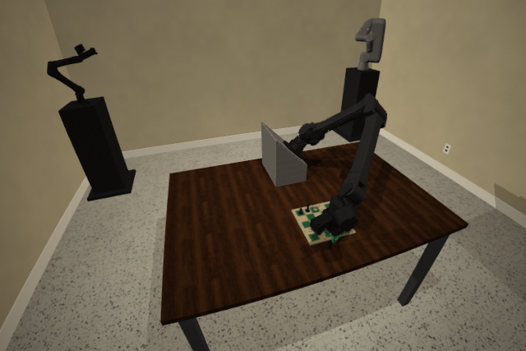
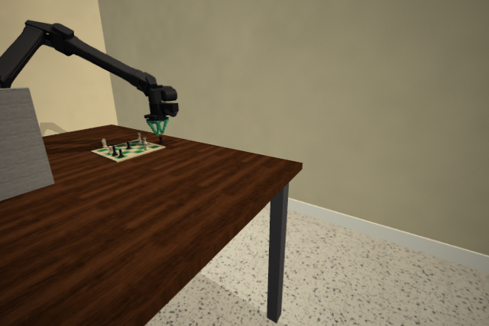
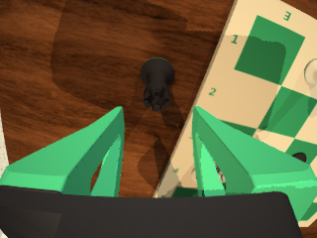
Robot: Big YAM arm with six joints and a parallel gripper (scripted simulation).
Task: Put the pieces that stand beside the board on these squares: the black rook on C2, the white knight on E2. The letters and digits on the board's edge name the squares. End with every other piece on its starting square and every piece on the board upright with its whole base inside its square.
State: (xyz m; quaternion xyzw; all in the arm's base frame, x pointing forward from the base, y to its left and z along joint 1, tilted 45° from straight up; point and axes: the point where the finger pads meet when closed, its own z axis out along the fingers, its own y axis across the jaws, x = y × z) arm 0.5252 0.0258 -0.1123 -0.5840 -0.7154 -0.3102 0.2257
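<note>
The black rook is 4 cm below my hand. Also, from my hand: green-and-cream chessboard: 14 cm behind, 5 cm below, 4 cm to the left; then white knight: 18 cm to the left, 17 cm behind, 4 cm below.
</note>
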